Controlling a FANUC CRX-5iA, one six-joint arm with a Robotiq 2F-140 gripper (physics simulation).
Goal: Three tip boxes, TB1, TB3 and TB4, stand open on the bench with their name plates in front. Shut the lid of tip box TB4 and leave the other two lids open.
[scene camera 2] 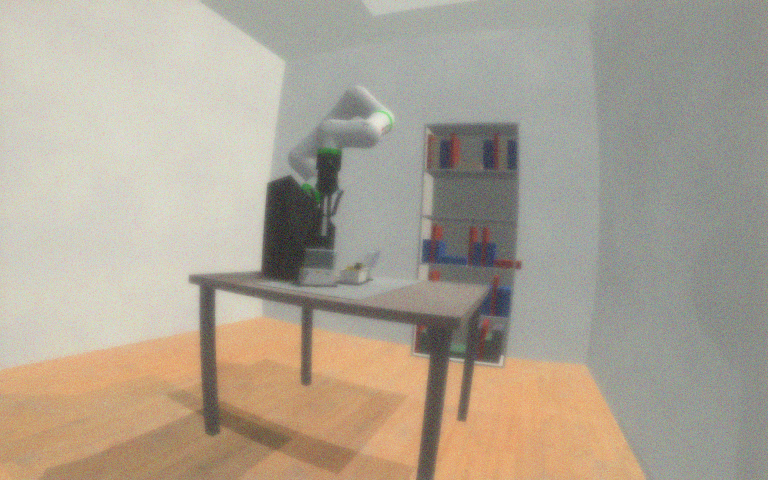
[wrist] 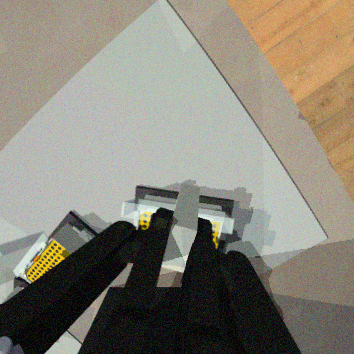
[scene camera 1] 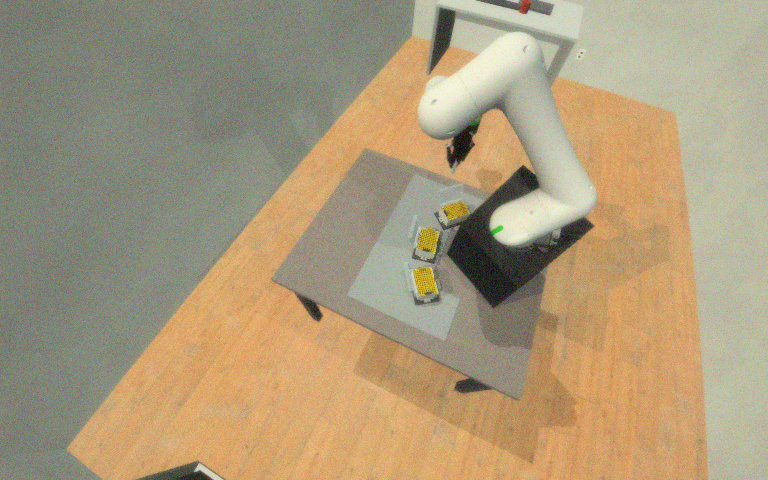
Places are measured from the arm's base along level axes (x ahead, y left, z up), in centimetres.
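Pixels of known places: gripper, fingertip midpoint: (scene camera 2: 323, 236) (wrist: 185, 201) (scene camera 1: 451, 172); arm's base at its link origin: (scene camera 2: 300, 206).
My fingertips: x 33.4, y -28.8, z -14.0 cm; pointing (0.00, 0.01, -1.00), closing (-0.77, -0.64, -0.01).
Ahead of a thing's pixels: the offset from my fingertips to its middle. "spot": to the spot under its first point. Level surfaces: height alone.
Three tip boxes with yellow perforated tops stand open in scene camera 1: the far box @(dx -8.7, dy +9.1, dz -13.1 cm) (scene camera 1: 455, 211), the middle box @(dx -3.3, dy +31.0, dz -13.1 cm) (scene camera 1: 428, 241) and the near box @(dx -9.7, dy +50.0, dz -13.1 cm) (scene camera 1: 425, 282). The far box's pale clear lid @(spot: dx -3.5, dy +3.6, dz -8.8 cm) (scene camera 1: 451, 192) stands raised behind it; the middle lid (scene camera 1: 413, 227) and near lid @(spot: dx -2.3, dy +53.8, dz -5.2 cm) (scene camera 1: 407, 273) are also up. My gripper (scene camera 1: 453, 168) (wrist: 185, 201) is shut and empty, above the table on the far box's lid side. In the wrist view its fingers cover much of a box @(spot: dx -10.7, dy +3.6, dz -13.9 cm) (wrist: 215, 231); another box (wrist: 46, 261) shows at left. The name plates cannot be read.
The boxes stand on a pale mat @(dz -19.6 cm) (scene camera 1: 379, 266) (wrist: 150, 125) on the grey-brown table @(dz -19.9 cm) (scene camera 1: 328, 237) (scene camera 2: 430, 300). The black arm pedestal (scene camera 1: 481, 271) (scene camera 2: 283, 226) stands close beside them. A bookshelf (scene camera 2: 423, 198) stands against the back wall.
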